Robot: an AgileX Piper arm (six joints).
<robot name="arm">
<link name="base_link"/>
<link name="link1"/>
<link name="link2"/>
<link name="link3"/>
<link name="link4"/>
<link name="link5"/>
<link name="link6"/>
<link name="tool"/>
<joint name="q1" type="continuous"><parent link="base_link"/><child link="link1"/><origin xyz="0.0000 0.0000 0.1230"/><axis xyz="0 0 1"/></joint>
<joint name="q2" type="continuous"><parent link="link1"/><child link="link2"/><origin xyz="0.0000 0.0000 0.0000" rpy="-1.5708 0.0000 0.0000"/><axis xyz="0 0 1"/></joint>
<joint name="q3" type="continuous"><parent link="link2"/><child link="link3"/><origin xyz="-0.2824 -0.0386 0.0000"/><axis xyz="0 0 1"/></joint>
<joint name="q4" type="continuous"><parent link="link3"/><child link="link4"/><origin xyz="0.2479 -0.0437 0.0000" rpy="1.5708 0.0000 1.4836"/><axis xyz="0 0 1"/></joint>
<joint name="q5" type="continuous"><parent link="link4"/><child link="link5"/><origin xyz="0.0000 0.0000 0.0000" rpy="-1.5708 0.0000 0.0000"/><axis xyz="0 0 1"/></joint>
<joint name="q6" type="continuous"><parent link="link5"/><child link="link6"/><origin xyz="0.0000 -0.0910 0.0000" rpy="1.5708 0.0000 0.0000"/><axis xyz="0 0 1"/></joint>
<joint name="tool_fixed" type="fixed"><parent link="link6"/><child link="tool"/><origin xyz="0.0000 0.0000 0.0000"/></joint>
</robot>
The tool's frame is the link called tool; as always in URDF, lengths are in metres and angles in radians. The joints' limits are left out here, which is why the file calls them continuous.
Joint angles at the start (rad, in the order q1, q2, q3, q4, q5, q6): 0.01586 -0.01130 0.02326 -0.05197 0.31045 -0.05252
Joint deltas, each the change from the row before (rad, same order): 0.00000 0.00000 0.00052 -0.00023 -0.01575 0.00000; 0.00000 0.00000 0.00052 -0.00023 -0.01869 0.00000; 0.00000 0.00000 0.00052 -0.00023 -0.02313 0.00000; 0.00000 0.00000 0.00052 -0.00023 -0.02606 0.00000; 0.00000 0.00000 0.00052 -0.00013 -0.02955 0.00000; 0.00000 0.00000 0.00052 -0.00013 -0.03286 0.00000; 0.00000 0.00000 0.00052 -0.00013 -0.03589 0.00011; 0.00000 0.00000 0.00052 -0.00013 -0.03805 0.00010; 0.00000 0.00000 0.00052 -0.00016 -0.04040 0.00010; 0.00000 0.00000 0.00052 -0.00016 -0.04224 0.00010; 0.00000 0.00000 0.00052 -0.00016 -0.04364 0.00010; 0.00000 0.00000 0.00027 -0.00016 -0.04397 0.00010
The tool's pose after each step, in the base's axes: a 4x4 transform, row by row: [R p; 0 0 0 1], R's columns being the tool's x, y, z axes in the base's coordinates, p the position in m. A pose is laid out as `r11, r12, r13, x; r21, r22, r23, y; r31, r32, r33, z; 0, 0, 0, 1`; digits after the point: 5 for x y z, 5 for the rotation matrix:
-0.21657, -0.02334, 0.97599, 0.05443; -0.10573, 0.99439, 0.00032, -0.00052; -0.97053, -0.10313, -0.21782, 0.17919; 0, 0, 0, 1
-0.19882, -0.02242, 0.97978, 0.05479; -0.10595, 0.99437, 0.00125, -0.00043; -0.97429, -0.10356, -0.20007, 0.18067; 0, 0, 0, 1
-0.17664, -0.02126, 0.98405, 0.05520; -0.10613, 0.99435, 0.00243, -0.00032; -0.97854, -0.10401, -0.17790, 0.18256; 0, 0, 0, 1
-0.15148, -0.01995, 0.98826, 0.05561; -0.10628, 0.99433, 0.00378, -0.00020; -0.98273, -0.10446, -0.15275, 0.18472; 0, 0, 0, 1
-0.12277, -0.01846, 0.99226, 0.05599; -0.10628, 0.99432, 0.00535, -0.00006; -0.98673, -0.10480, -0.12404, 0.18721; 0, 0, 0, 1
-0.09066, -0.01679, 0.99574, 0.05633; -0.10621, 0.99432, 0.00709, 0.00010; -0.99020, -0.10512, -0.09193, 0.19000; 0, 0, 0, 1
-0.05544, -0.01495, 0.99835, 0.05659; -0.10595, 0.99433, 0.00900, 0.00028; -0.99282, -0.10528, -0.05671, 0.19307; 0, 0, 0, 1
-0.01799, -0.01300, 0.99975, 0.05674; -0.10561, 0.99435, 0.01103, 0.00046; -0.99425, -0.10538, -0.01926, 0.19635; 0, 0, 0, 1
0.02183, -0.01093, 0.99970, 0.05675; -0.10519, 0.99437, 0.01317, 0.00066; -0.99421, -0.10544, 0.02056, 0.19985; 0, 0, 0, 1
0.06345, -0.00878, 0.99795, 0.05661; -0.10465, 0.99439, 0.01540, 0.00086; -0.99248, -0.10541, 0.06218, 0.20350; 0, 0, 0, 1
0.10636, -0.00657, 0.99431, 0.05630; -0.10400, 0.99442, 0.01770, 0.00107; -0.98887, -0.10529, 0.10508, 0.20728; 0, 0, 0, 1
0.14964, -0.00434, 0.98873, 0.05581; -0.10323, 0.99446, 0.01999, 0.00128; -0.98334, -0.10506, 0.14836, 0.21115; 0, 0, 0, 1

